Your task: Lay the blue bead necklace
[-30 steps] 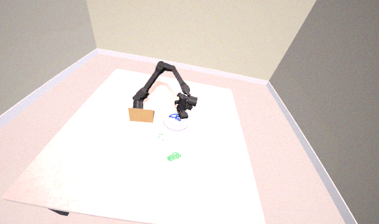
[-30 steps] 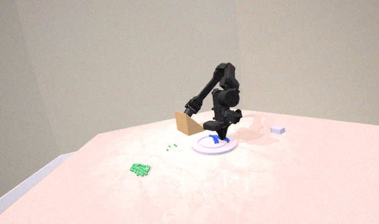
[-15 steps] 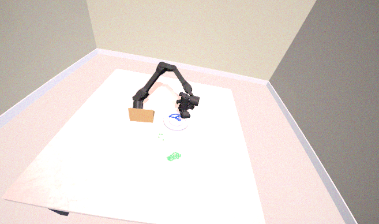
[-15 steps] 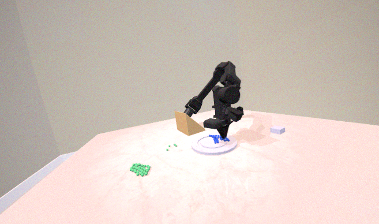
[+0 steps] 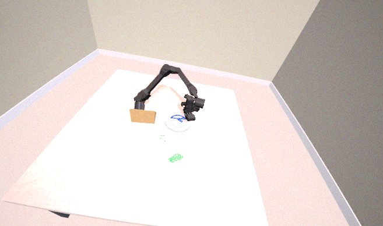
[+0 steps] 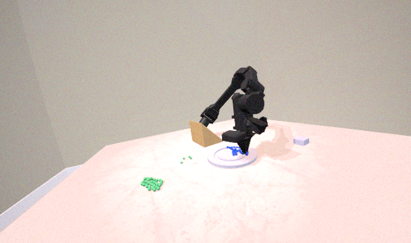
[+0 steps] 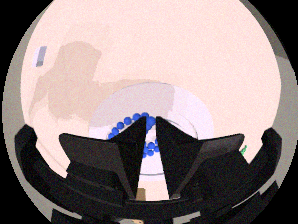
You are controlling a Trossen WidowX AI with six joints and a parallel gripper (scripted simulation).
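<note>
Now: the round white bead board 60 mm behind my gripper tip, 20 mm to the right of it and 20 mm below it. From my gripper tip the other things lie so: small grey block 270 mm to the left, 50 mm ahead, 10 mm below.
</note>
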